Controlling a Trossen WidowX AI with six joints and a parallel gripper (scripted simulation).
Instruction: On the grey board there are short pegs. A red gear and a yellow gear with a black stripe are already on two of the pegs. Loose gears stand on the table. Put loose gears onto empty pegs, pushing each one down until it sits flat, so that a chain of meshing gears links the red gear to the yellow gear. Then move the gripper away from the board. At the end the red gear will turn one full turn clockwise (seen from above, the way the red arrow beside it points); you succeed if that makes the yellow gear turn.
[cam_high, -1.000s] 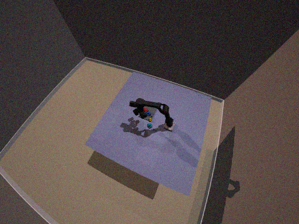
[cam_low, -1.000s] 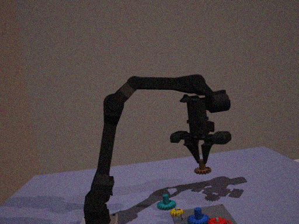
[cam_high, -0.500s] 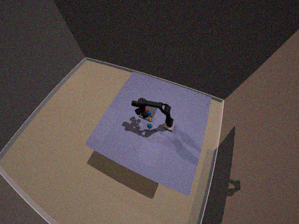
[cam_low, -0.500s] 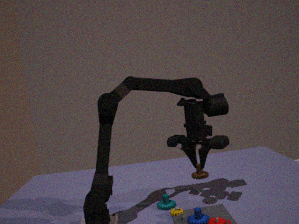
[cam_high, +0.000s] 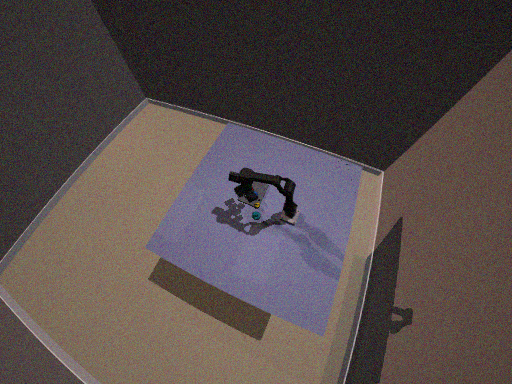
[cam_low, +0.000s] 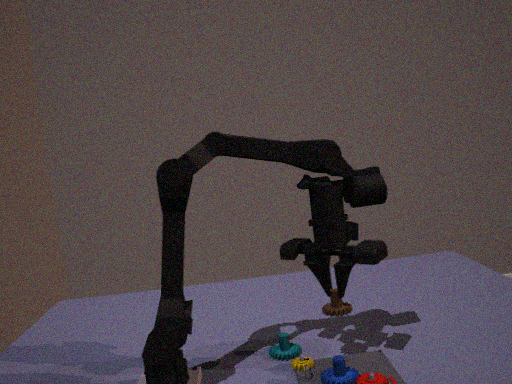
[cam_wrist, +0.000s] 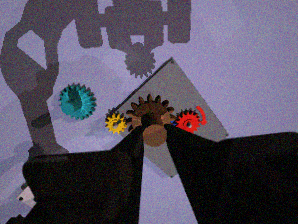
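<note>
Now: the yellow gear 12 cm below my gripper tip, 7 cm behind it and 1 cm to the right of it. The rest, counted from my gripper tip: red gear: 12 cm below, 9 cm to the right, 5 cm ahead; blue gear: 11 cm below, 6 cm to the right, 1 cm behind; brown gear: 1 cm below.
</note>
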